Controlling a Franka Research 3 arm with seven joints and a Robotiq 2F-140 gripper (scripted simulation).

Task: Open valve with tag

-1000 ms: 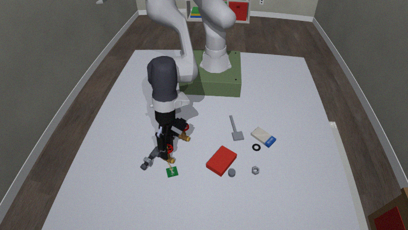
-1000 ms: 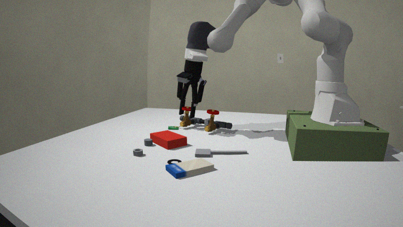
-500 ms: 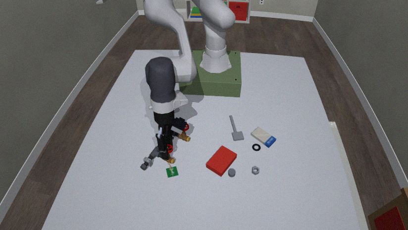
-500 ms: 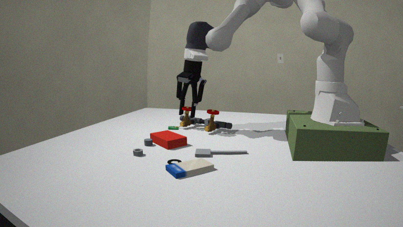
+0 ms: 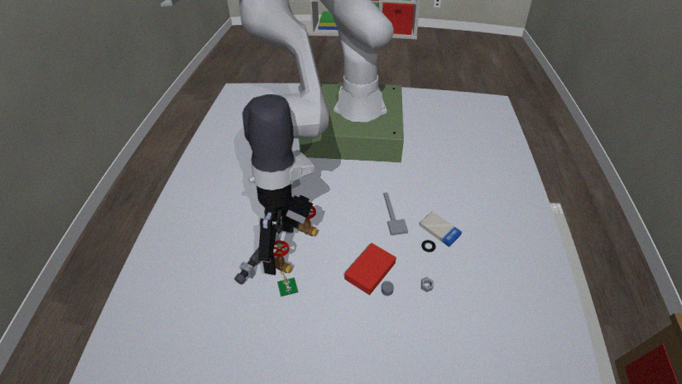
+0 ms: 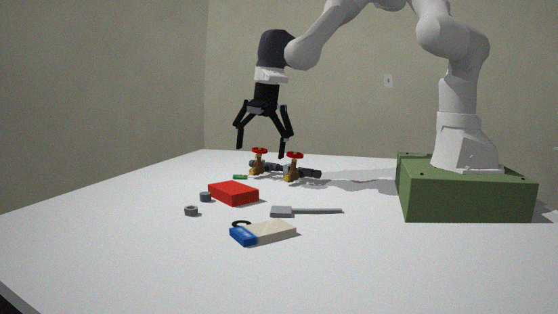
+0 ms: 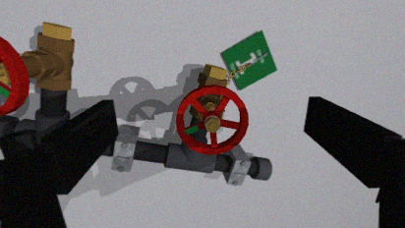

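My hand is 9 cm above the green tag, 7 cm short of it and 2 cm to the right of it. The rest, counted from my hand: grey scraper: 29 cm to the left, 19 cm behind, 8 cm below; then blue box: 43 cm to the left, 15 cm behind, 8 cm below; then red block: 23 cm to the left, 7 cm below.
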